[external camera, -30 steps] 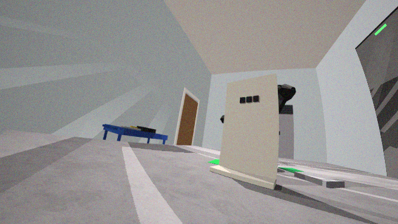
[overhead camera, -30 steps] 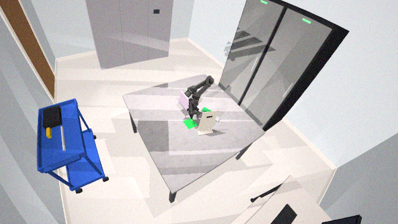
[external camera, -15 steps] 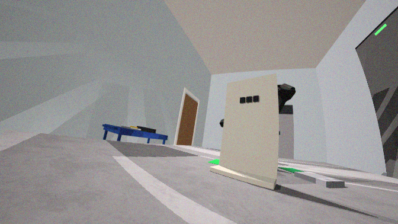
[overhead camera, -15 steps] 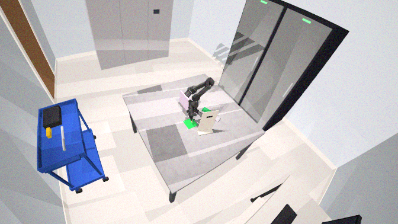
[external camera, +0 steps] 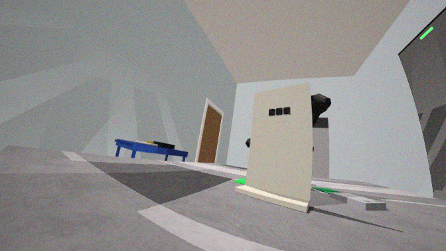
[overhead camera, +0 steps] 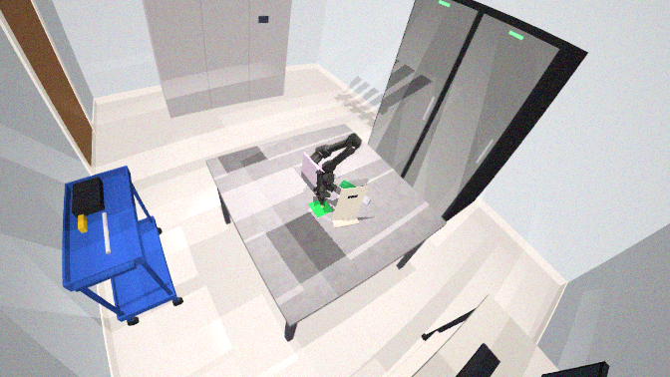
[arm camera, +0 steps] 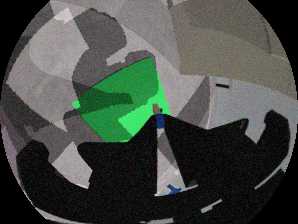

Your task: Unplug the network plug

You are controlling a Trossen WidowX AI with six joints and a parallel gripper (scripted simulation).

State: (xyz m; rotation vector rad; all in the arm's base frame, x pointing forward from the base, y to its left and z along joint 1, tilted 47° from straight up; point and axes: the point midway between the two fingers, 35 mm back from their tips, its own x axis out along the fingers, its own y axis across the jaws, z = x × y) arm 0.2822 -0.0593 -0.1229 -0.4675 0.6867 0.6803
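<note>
Right now the green marked square is 10 mm behind my gripper tip and 40 mm below it. Also, from my gripper tip: beige upright panel 160 mm ahead, 70 mm to the left, 100 mm above; then blue network plug right at my gripper tip.
</note>
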